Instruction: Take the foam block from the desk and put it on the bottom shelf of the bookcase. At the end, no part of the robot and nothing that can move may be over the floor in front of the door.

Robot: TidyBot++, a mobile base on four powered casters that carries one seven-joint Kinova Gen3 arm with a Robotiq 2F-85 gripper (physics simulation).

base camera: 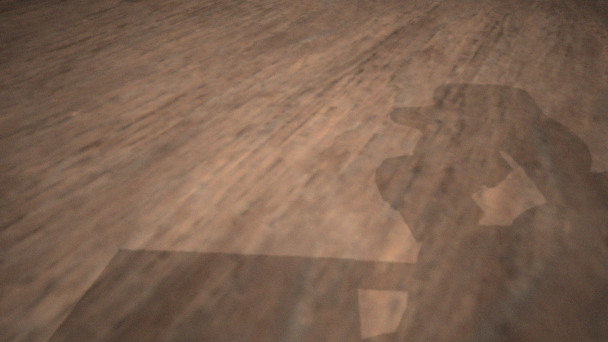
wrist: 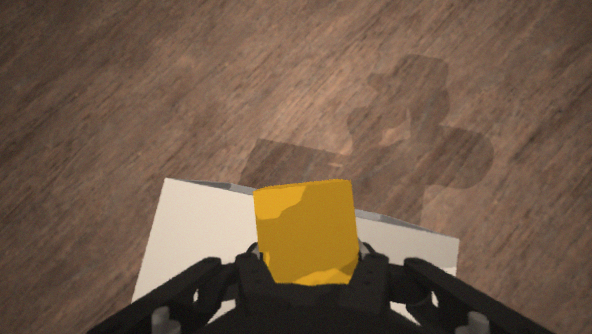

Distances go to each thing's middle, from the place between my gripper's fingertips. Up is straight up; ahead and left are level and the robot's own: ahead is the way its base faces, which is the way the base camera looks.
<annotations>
Now: the yellow foam block (wrist: 307, 232) 1 cm above my hand.
</annotations>
